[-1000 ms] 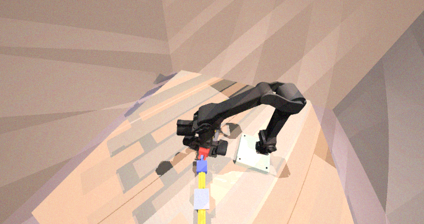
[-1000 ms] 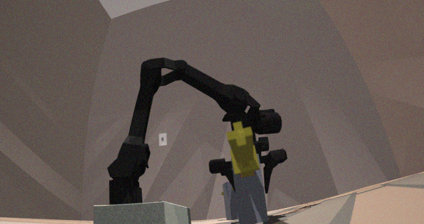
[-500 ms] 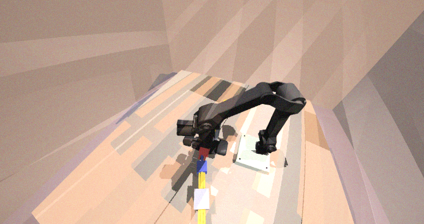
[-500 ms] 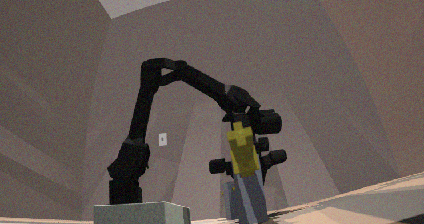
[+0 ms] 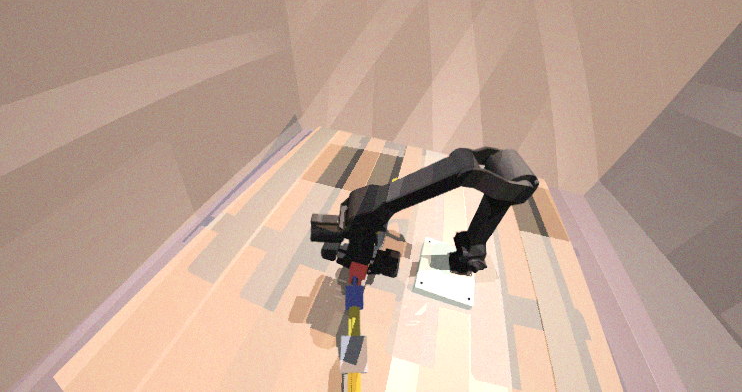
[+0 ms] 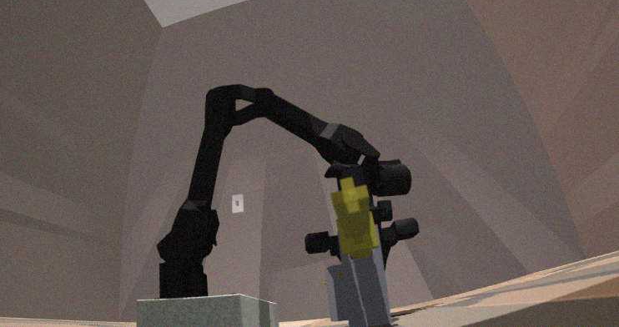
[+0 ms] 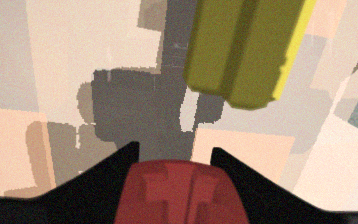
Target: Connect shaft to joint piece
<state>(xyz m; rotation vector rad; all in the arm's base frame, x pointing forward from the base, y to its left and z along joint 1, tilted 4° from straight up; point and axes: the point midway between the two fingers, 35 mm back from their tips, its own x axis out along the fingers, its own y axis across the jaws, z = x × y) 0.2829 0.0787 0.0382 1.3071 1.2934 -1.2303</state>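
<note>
The red square joint piece is 1 cm to the left of my gripper tip and 4 cm above it.
</note>
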